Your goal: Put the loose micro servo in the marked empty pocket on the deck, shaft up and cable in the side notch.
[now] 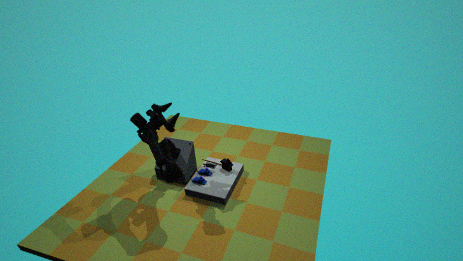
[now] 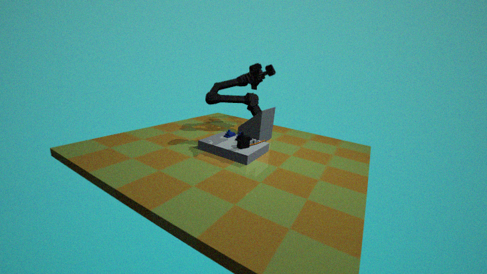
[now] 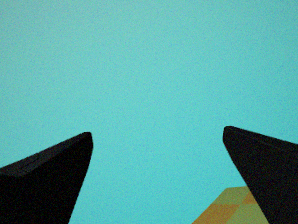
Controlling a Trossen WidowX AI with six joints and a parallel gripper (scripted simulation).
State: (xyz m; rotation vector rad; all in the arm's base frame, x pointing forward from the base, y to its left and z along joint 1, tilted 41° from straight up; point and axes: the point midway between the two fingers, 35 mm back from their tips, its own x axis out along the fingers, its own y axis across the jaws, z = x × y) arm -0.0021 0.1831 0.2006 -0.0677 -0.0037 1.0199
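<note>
Right now my gripper tip is 420 mm above the grey deck, 260 mm short of it and 10 mm to the left of it.
</note>
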